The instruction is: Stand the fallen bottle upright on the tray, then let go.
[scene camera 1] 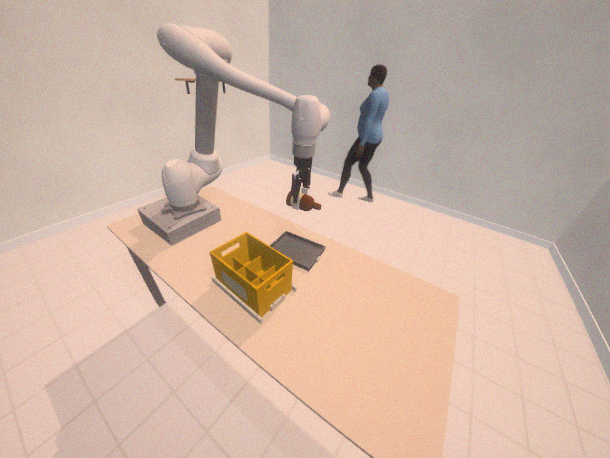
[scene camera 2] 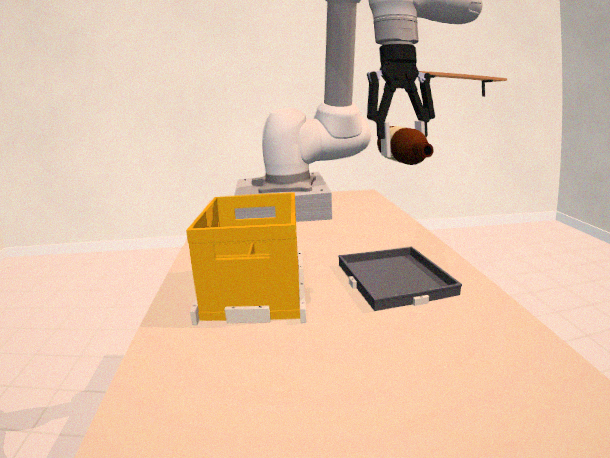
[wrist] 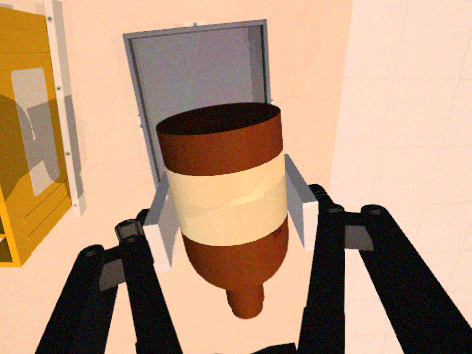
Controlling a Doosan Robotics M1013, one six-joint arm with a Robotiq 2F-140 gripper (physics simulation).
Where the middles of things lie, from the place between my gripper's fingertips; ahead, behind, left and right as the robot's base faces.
Labels:
Now: the brown bottle (scene camera 2: 409, 146) 2 cm ahead of my hand, 1 cm to the left of it and 2 cm above it.

